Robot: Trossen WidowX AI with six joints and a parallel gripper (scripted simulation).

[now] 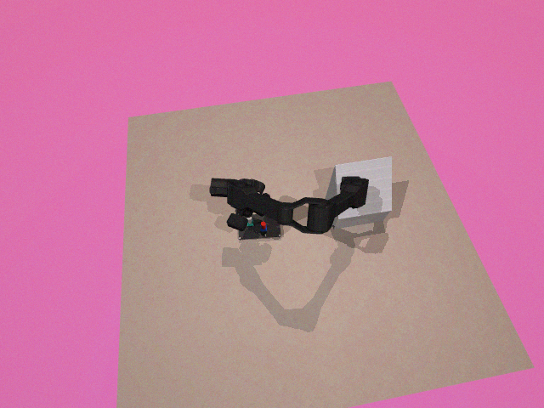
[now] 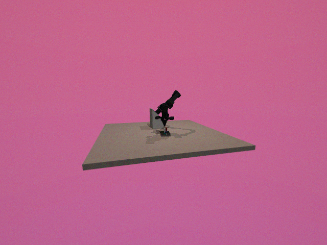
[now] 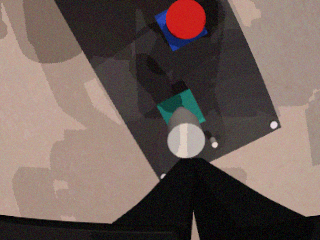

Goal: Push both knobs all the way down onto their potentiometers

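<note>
Right now my gripper tip is 4 cm above the grey knob. From my gripper tip the other things lie so: red knob: 5 cm behind, 3 cm to the left, 5 cm below.
</note>
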